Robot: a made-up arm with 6 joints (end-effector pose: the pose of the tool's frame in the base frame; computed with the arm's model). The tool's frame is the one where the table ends. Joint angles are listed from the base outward.
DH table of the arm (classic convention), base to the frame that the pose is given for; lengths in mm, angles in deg. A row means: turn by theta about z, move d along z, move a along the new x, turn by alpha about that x. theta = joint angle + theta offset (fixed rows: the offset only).
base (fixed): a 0, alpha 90, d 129.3, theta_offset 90
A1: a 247.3, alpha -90, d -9.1, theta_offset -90
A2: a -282.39, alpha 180, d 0, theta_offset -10.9
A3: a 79.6, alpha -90, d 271.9, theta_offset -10.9
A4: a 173.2, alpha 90, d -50.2, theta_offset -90
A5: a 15.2, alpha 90, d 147.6, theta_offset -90
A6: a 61.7, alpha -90, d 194.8, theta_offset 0
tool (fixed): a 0, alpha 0, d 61.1, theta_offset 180
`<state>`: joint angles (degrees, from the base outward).
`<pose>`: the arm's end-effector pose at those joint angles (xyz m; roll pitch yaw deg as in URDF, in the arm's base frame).
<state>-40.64 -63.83 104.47 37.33 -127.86 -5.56</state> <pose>-0.4211 -0.4929 0.4388 109.95 -40.39 -26.90</pose>
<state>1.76 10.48 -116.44 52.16 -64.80 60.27</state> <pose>-0.1000 -0.5120 0.0538 -98.22 -22.12 154.48</pose>
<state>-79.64 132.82 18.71 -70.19 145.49 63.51</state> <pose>0.5795 -0.3900 0.2270 144.57 -57.58 129.88</pose>
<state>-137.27 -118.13 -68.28 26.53 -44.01 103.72</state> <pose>-0.1922 0.1156 0.6295 -79.08 -4.48 -60.02</pose>
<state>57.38 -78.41 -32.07 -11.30 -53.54 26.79</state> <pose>-0.3443 -0.0659 -0.1247 68.19 34.93 -44.55</pose>
